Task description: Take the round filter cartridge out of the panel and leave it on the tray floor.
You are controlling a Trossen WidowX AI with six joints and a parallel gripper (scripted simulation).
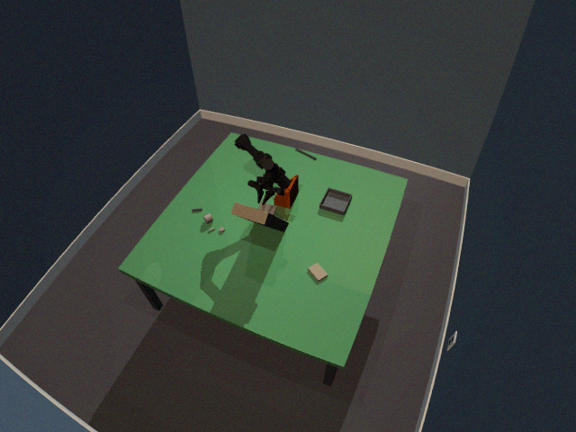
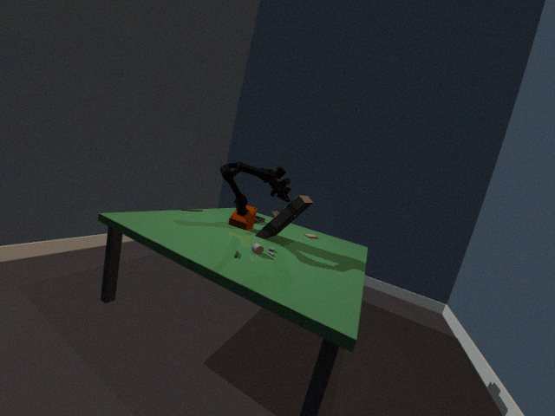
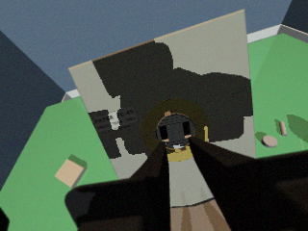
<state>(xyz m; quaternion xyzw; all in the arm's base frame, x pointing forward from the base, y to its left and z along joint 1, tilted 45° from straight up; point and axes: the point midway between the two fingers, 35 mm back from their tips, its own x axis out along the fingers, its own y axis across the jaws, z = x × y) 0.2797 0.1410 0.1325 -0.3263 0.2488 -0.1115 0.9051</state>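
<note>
My gripper tip is 4 cm short of the round filter cartridge and 3 cm above it. Also, from my gripper tip: tan service panel 11 cm below, 1 cm behind; then grey tray 39 cm behind, 28 cm to the left, 25 cm below; then tan block 36 cm to the left, 25 cm below, 10 cm ahead.
</note>
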